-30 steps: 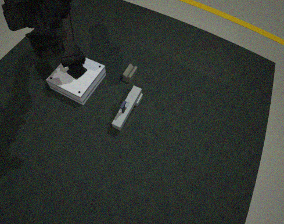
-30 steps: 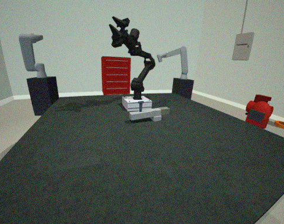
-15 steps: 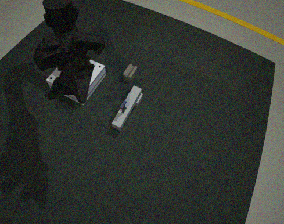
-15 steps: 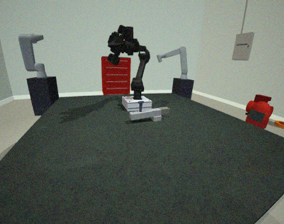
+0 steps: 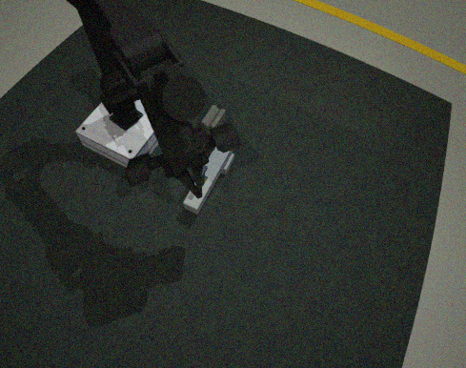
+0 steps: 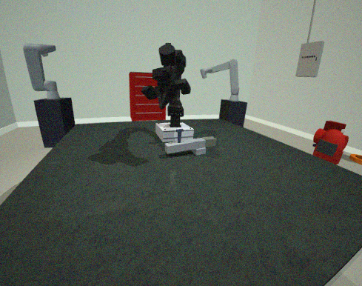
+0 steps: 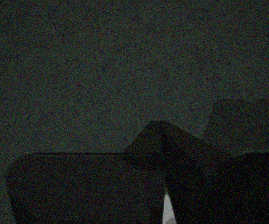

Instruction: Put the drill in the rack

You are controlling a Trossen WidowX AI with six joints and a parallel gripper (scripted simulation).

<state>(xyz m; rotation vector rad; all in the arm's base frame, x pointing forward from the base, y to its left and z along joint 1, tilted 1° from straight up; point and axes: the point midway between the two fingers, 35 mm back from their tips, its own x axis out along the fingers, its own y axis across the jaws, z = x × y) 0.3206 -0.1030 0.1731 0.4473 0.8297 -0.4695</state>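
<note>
My gripper tip is 130 mm above the key, 90 mm to the right of it and 60 mm past it. The rest, counted from my gripper tip: grey housing (180 mm below, 120 mm to the left, 70 mm behind); rack (270 mm to the left, 200 mm below, 180 mm behind); drill (170 mm below, 140 mm to the left, 80 mm behind).
</note>
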